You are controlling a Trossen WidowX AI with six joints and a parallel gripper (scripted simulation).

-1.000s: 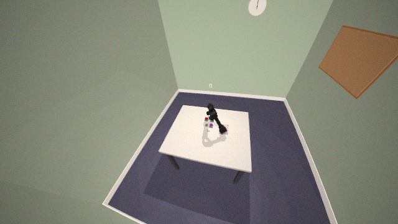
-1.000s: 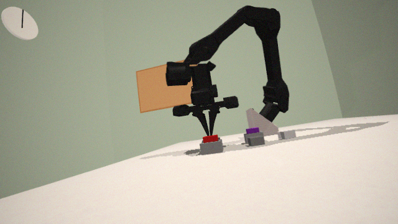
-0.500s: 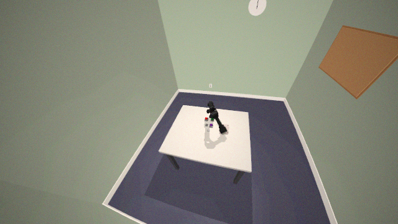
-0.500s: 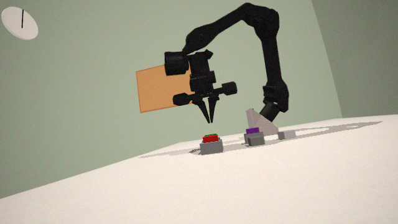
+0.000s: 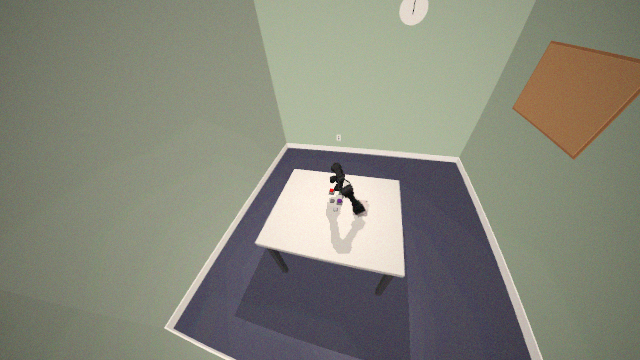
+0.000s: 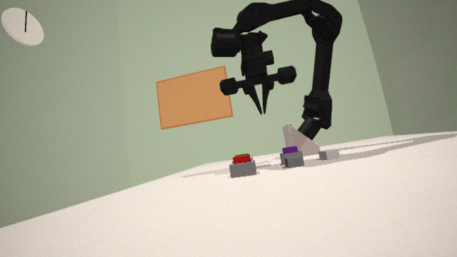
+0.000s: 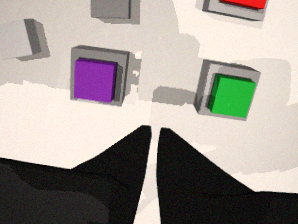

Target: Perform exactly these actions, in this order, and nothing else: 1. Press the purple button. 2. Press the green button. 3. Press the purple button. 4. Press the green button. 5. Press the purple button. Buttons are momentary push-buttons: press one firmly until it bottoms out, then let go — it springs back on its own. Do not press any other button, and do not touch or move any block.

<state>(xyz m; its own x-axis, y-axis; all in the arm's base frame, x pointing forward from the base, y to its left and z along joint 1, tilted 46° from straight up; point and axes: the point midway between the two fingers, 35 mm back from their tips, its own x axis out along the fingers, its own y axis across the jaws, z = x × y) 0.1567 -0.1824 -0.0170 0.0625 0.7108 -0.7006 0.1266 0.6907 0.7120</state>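
Now: the purple button 10 cm below my gripper tip and 5 cm to the left of it. The rest, counted from my gripper tip: red button (10 cm below, 8 cm ahead, 7 cm to the right); green button (10 cm below, 7 cm to the right, 1 cm behind).
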